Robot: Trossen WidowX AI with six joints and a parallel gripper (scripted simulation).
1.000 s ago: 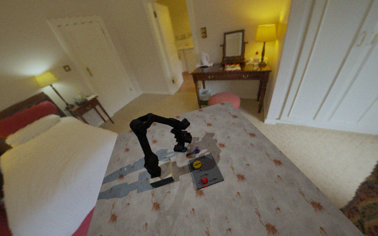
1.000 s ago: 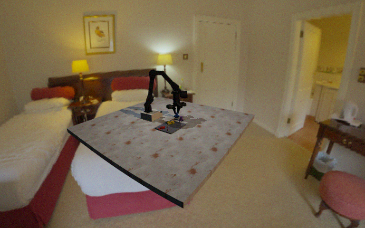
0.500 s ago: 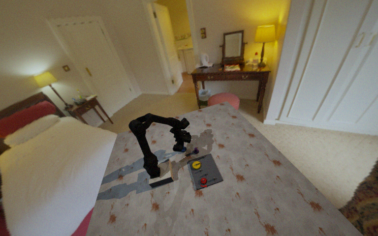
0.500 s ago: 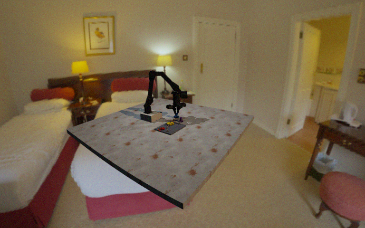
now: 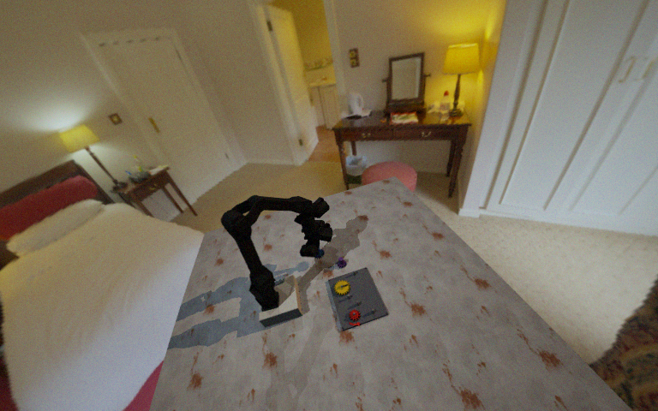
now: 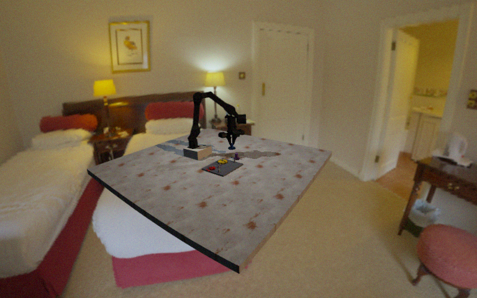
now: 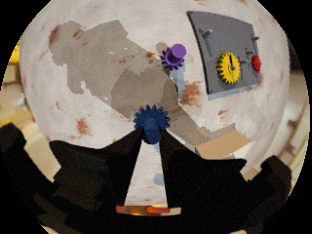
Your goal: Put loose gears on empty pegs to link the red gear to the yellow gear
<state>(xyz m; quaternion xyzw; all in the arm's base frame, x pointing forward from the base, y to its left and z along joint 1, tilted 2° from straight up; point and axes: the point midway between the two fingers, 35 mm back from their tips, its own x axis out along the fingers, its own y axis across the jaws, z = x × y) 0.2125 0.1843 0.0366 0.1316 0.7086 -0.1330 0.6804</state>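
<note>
Now: gripper tip 290 mm to the left of the red gear, 80 mm short of it and 50 mm above it. From my gripper tip the other things lie so: blue gear (10 mm below); then purple gear (90 mm ahead, 60 mm to the right, 50 mm below); then yellow gear (170 mm to the right, 60 mm ahead, 50 mm below).
</note>
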